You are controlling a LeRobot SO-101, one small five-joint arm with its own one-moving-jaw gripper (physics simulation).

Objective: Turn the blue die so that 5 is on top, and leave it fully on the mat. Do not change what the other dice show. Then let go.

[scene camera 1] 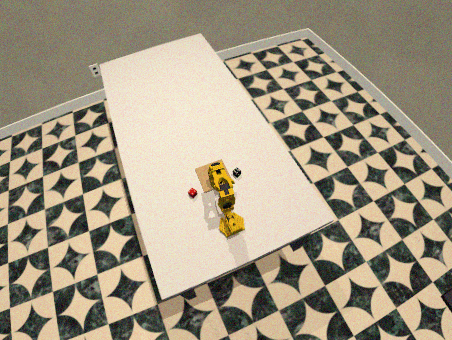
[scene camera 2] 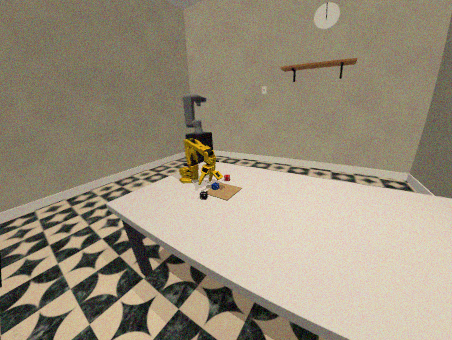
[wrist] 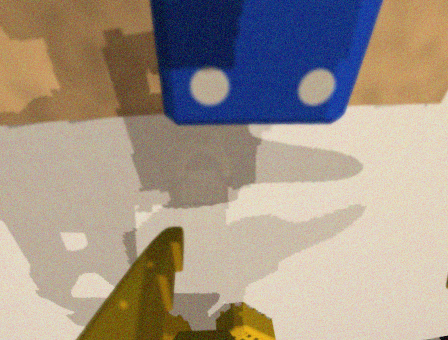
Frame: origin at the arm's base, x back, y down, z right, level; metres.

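Where they show: end effector, tool point: (scene camera 2: 209, 181) (wrist: 182, 242); arm's base, origin of the base link: (scene camera 1: 229, 221) (scene camera 2: 191, 180) (wrist: 202, 318).
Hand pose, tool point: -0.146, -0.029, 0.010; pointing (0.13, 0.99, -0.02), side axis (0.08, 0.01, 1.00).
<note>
Things, the pixels of their top centre, and the offset from my tool point, as dx, dy, dz. Level surfaces: height alone.
- blue die, middle of its top: (wrist: 272, 26) (scene camera 2: 215, 183) -0.052, -0.005, +0.019
- tan mat, middle of its top: (scene camera 1: 213, 175) (scene camera 2: 223, 190) -0.096, +0.025, +0.015
- black die, middle of its top: (scene camera 1: 236, 170) (scene camera 2: 203, 192) -0.056, -0.001, +0.118
- white table, its level: dy +0.029
- red die, middle of its top: (scene camera 1: 192, 191) (scene camera 2: 227, 175) -0.043, -0.001, -0.108
The blue die (scene camera 2: 215, 186) (wrist: 280, 55) sits at the edge of the tan mat (scene camera 1: 201, 177) (scene camera 2: 229, 193) (wrist: 412, 60) nearest the arm's base. The wrist view shows two white pips along its lower edge; its upper part is cut off, so the full face cannot be read. In scene camera 1 the arm hides it. My gripper (scene camera 2: 210, 180) (wrist: 311, 254) is open, with nothing between its jaws, above and on the base side of the die. One jaw shows at the lower left of the wrist view, a sliver of yellow at the right edge.
A black die (scene camera 1: 237, 172) (scene camera 2: 203, 195) stands on the white table (scene camera 1: 165, 120) (scene camera 2: 320, 230) off one side of the mat. A red die (scene camera 1: 192, 192) (scene camera 2: 227, 177) stands off the other side. The arm's base (scene camera 1: 231, 225) is near the table's short edge.
</note>
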